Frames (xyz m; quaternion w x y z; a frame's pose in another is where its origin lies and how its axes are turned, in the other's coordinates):
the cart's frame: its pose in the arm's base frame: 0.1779 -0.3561 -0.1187 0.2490 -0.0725 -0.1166 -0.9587
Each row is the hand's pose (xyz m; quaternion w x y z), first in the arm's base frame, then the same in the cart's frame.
Working: the arm's base frame: its pose in the cart's frame: 0.0134 -0.3680 0.1923 0.2490 0.0725 0.1166 0.9587

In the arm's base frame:
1: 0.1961 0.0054 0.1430 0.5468 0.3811 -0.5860 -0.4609
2: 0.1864 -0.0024 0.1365 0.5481 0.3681 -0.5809 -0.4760
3: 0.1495 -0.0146 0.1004 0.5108 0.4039 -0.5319 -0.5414
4: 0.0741 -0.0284 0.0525 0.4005 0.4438 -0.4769 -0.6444
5: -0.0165 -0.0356 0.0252 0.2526 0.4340 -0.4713 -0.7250
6: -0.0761 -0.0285 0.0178 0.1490 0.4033 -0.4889 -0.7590
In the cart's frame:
1: -0.1307 -0.2488 0.3472 0.6187 0.6426 0.3166 0.3225
2: -0.1200 -0.2482 0.3381 0.6339 0.6328 0.3067 0.3219
3: -0.0895 -0.2628 0.2972 0.6790 0.5844 0.3536 0.2692
4: -0.0273 -0.2974 0.2414 0.7409 0.5216 0.4001 0.1372
5: 0.0490 -0.3412 0.2060 0.7815 0.4937 0.3808 -0.0231
6: 0.0959 -0.3780 0.1959 0.7926 0.4915 0.3373 -0.1286

